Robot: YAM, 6 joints.
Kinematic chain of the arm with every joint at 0, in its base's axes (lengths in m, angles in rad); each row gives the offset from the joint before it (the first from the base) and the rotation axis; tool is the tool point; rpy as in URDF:
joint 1: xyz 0 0 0.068 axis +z
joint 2: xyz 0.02 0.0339 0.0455 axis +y
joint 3: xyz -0.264 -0.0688 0 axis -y
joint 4: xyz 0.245 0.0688 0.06 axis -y
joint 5: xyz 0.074 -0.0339 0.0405 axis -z
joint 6: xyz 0.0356 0 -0.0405 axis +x
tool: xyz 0 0 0 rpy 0 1.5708 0
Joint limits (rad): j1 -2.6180..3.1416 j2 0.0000..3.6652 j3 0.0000..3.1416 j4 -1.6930..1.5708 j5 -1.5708..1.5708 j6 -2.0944..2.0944
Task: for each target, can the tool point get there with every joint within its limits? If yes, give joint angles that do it. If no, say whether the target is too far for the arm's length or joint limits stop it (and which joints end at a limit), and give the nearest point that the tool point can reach.
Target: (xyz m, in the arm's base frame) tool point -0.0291 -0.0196 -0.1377
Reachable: yes | joints -1.8164 3.3069 0.3804 1.0764 0.7208 0.1474
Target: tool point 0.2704 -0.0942 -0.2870
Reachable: yes | joints -0.2851 3.3004 1.4910 0.2846 0.4143 -0.2660
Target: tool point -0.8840 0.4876 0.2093
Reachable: no: too far | nearest point -0.5630 0.3105 0.1738 | short by 0.368 m
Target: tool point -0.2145 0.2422 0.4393
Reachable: yes | joints 2.2012 1.4362 1.4299 0.0685 -1.0295 0.0719
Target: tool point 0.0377 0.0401 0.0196
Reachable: yes | joints 0.1623 2.5389 0.2795 -0.6927 -1.2263 -0.7668
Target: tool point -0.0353 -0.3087 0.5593
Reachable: yes | joints 1.5519 0.4815 1.9616 0.7532 -0.9757 0.9887
